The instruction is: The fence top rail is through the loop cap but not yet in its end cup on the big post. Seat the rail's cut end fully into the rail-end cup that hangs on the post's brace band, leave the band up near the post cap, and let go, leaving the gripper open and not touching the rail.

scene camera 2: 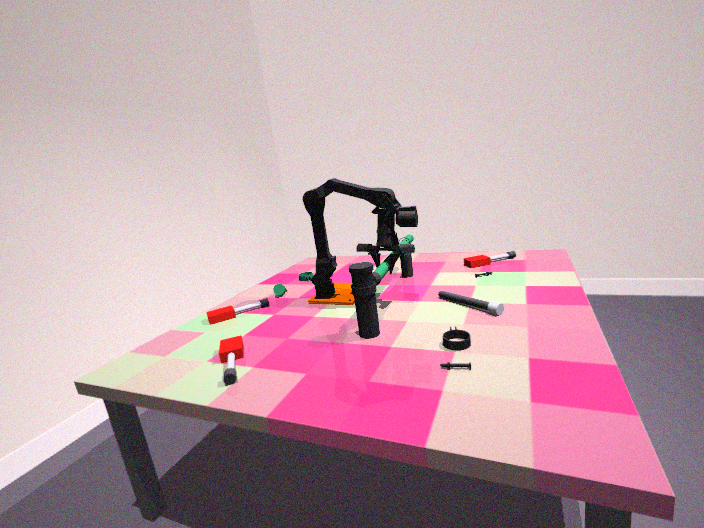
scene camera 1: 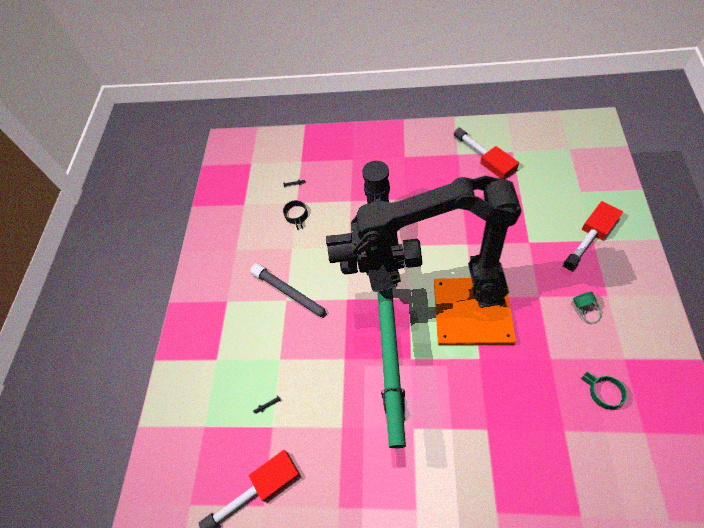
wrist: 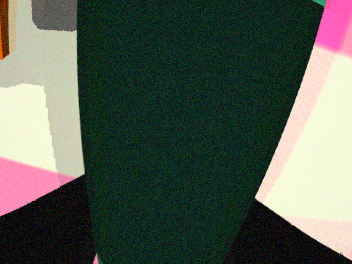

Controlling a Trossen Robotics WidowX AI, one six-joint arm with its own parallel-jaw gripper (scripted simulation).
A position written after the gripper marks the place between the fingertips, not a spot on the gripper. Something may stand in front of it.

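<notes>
The gripper (scene camera 1: pixel 383 265). Gripper (scene camera 2: pixel 385 274) again. Gripper (wrist: pixel 162 185) too. Big dark post (scene camera 2: pixel 366 307). The post (scene camera 1: pixel 375 173) also. Green top rail (scene camera 1: pixel 391 374). The rail (wrist: pixel 180 115) as well.
</notes>
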